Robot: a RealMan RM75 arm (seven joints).
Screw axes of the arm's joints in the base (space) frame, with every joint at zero. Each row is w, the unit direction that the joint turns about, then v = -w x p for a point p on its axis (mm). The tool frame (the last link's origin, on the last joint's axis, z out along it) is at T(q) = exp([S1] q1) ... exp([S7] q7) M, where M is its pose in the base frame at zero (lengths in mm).
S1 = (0, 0, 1, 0, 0, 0)
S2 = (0, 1, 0, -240.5, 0, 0)
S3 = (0, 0, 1, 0, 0, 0)
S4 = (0, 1, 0, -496.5, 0, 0)
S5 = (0, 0, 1, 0, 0, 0)
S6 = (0, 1, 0, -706.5, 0, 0)
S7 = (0, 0, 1, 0, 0, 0)
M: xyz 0 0 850.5 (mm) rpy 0 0 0 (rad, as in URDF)
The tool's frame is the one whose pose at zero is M.
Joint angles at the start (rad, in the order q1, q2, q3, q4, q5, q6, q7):
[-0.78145 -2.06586 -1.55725 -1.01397 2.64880 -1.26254 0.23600]
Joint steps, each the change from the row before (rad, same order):
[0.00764 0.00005 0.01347 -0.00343 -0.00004 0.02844 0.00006]
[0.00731 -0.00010 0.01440 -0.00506 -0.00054 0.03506 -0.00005]
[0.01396 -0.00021 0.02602 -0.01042 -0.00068 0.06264 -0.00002]
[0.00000 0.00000 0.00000 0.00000 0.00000 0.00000 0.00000]
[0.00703 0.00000 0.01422 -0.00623 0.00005 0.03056 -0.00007]
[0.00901 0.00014 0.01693 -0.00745 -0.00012 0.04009 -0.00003]
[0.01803 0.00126 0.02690 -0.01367 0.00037 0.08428 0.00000]
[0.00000 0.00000 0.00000 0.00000 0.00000 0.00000 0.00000]
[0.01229 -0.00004 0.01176 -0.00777 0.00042 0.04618 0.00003]
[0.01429 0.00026 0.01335 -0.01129 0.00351 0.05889 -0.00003]
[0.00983 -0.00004 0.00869 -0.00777 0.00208 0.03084 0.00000]
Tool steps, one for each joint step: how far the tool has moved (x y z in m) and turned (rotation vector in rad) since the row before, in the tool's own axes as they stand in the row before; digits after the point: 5 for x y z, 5 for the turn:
[0.00108 0.00014 0.00166 0.00792 0.02027 0.00722]
[0.00241 0.00046 0.00135 0.00875 0.02810 0.00888]
[0.00418 0.00114 0.00213 0.01467 0.05093 0.01636]
[0.00000 0.00000 0.00000 0.00000 0.00000 0.00000]
[0.00206 0.00091 0.00093 0.00706 0.02511 0.00982]
[0.00271 0.00100 0.00106 0.00861 0.03328 0.01120]
[0.00602 0.00047 0.00125 0.01823 0.07237 0.01595]
[0.00000 0.00000 0.00000 0.00000 0.00000 0.00000]
[0.00256 -0.00002 0.00060 0.00902 0.03978 0.00430]
[0.00421 -0.00040 0.00004 0.01373 0.05301 0.00731]
[0.00161 0.00018 -0.00005 0.00649 0.02742 0.00433]

